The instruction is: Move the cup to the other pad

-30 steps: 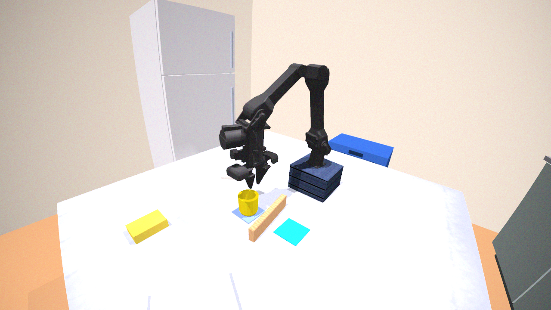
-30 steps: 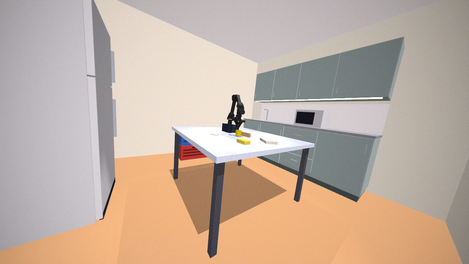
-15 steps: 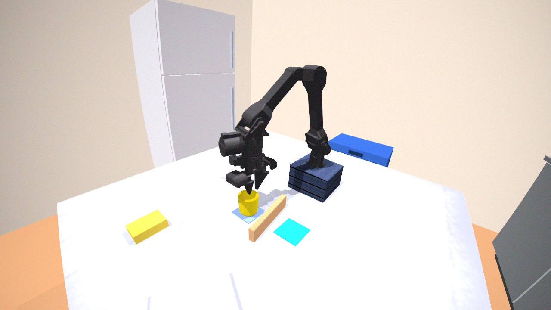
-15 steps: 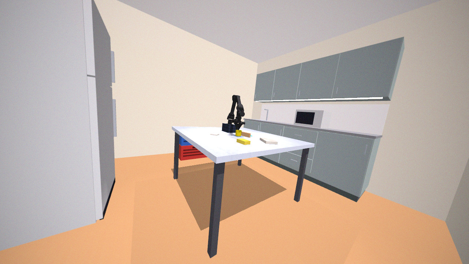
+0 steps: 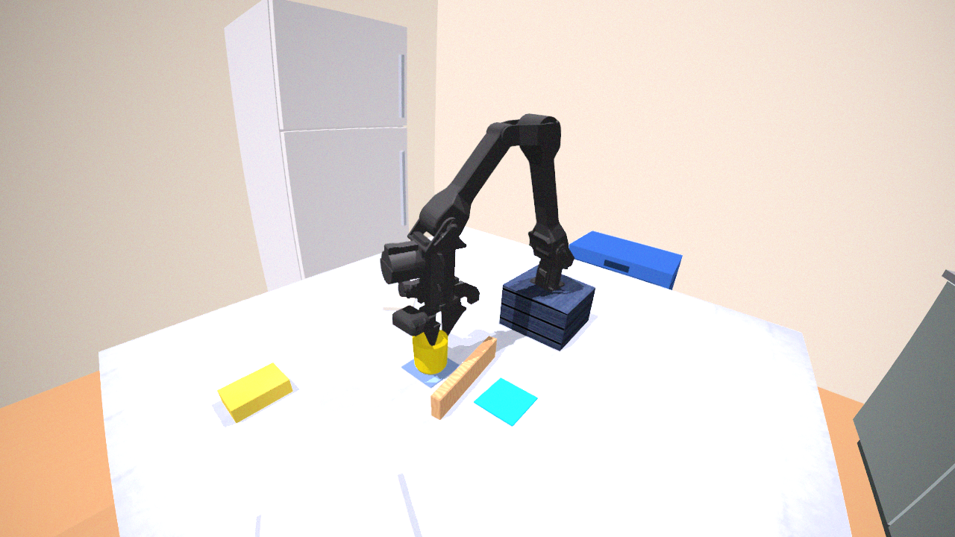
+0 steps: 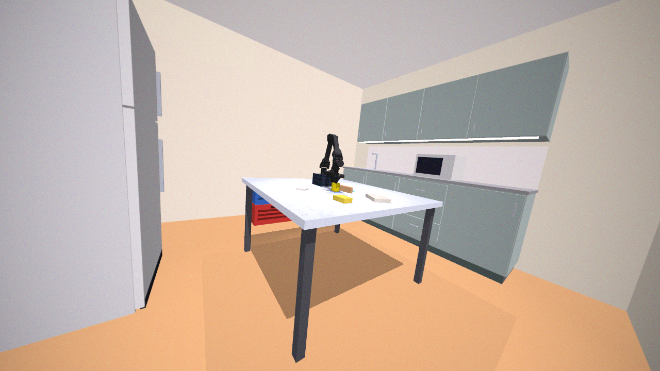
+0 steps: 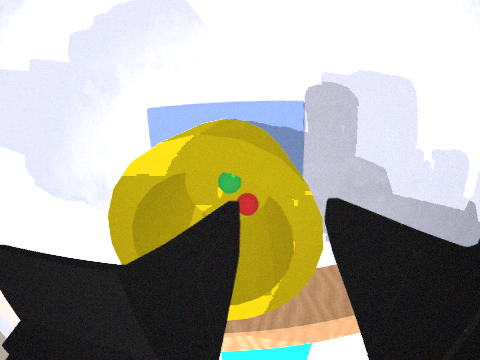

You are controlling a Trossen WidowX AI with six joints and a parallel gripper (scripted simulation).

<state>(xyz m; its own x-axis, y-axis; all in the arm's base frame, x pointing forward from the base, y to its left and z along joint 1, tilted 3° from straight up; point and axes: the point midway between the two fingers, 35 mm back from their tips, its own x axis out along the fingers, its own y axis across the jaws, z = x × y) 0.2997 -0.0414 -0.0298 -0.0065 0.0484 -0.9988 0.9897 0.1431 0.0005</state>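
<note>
My gripper tip is 2 cm short of the yellow cup and 1 cm above it. From my gripper tip the other things lie so: light blue pad: 3 cm ahead, 1 cm to the left, 6 cm below; then wooden bar: 9 cm to the left, 3 cm below; then red marble: 1 cm ahead, 1 cm to the left, 3 cm below.
</note>
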